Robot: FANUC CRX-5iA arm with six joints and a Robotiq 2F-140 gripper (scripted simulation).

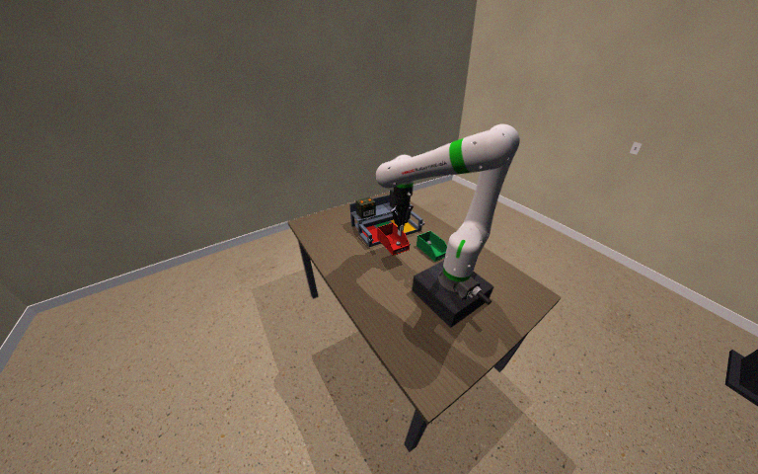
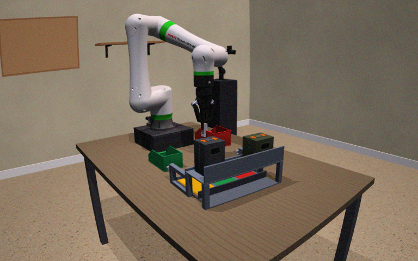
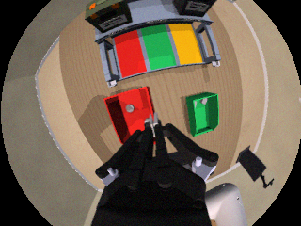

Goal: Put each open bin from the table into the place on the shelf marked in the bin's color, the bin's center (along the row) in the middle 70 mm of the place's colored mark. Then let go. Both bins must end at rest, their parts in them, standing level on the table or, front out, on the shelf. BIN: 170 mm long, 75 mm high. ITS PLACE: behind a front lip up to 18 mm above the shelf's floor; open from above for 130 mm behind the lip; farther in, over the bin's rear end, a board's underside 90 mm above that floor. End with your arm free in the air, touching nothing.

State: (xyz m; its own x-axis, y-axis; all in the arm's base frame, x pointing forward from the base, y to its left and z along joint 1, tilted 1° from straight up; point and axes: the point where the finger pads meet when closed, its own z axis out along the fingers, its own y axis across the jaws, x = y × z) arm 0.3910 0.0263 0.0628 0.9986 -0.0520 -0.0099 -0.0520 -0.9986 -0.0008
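My gripper is now 5 cm to the right of the red bin and 4 cm above it. Round my hand: green bin (8 cm behind, 18 cm to the right, 12 cm below); olive box (33 cm ahead, 3 cm to the left, 1 cm below); black box (31 cm ahead, 20 cm to the right).
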